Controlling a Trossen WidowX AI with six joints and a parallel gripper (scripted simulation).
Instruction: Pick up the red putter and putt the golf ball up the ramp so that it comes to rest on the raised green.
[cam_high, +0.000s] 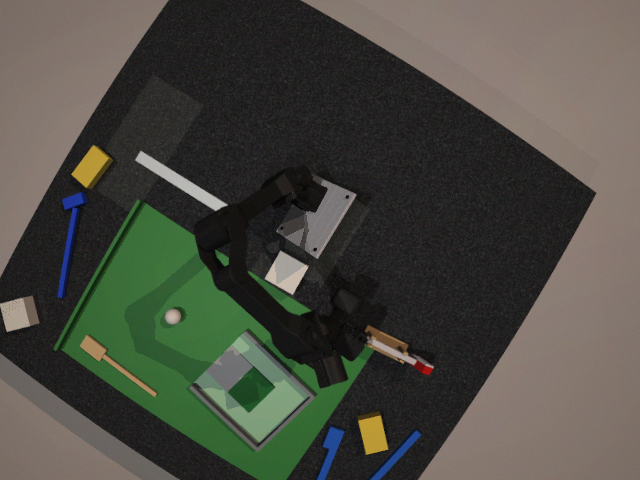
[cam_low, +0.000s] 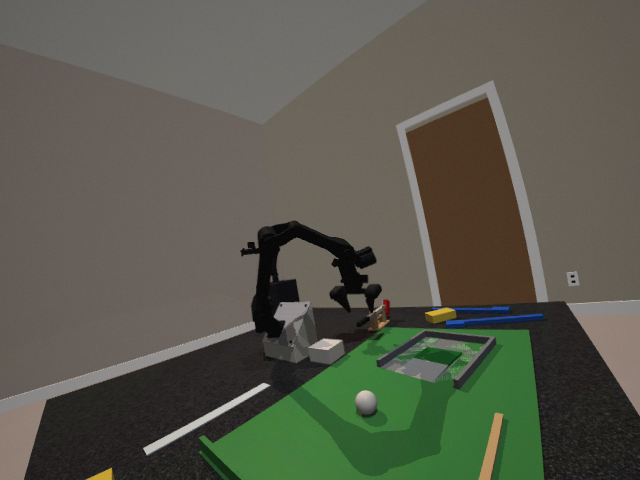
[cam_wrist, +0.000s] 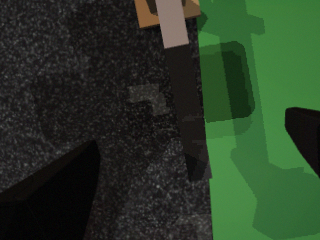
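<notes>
The wooden stand is 13 cm to the left of my gripper tip and 6 cm below it. Also, from my gripper tip: white golf ball (19 cm ahead, 38 cm to the right, 7 cm below); then green mat (23 cm ahead, 26 cm to the right, 10 cm below); then white bar (13 cm behind, 52 cm to the right, 10 cm below).
</notes>
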